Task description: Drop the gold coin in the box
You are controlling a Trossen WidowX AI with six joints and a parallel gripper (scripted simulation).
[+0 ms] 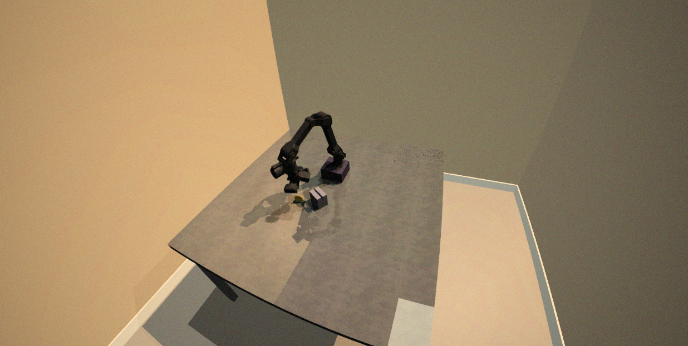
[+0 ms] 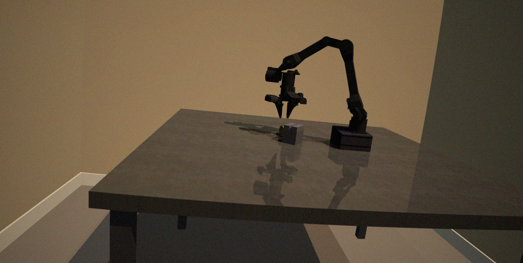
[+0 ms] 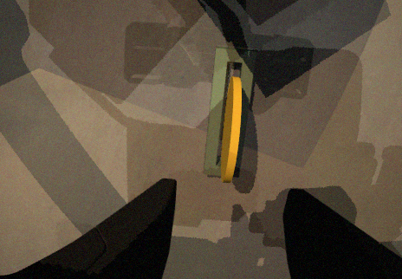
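Right now the gold coin is 6 cm below my gripper tip.
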